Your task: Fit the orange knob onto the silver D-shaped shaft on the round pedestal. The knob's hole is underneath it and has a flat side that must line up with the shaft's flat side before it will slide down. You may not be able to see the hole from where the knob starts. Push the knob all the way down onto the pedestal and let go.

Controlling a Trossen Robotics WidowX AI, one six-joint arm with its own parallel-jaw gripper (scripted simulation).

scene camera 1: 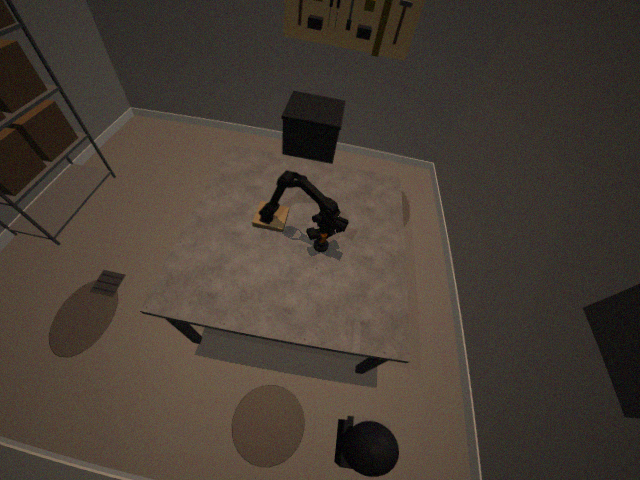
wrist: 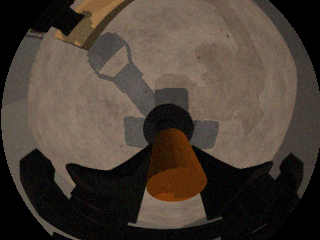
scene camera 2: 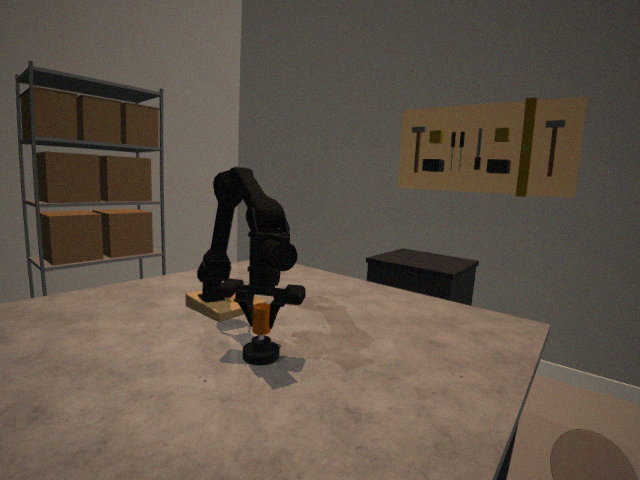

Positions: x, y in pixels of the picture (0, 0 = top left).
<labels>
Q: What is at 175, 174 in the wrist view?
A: An orange knob.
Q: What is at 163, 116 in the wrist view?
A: A round black pedestal.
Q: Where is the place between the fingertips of my gripper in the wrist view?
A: At 171, 148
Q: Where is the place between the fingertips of my gripper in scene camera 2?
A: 261, 327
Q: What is my gripper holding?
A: An orange knob.
</labels>
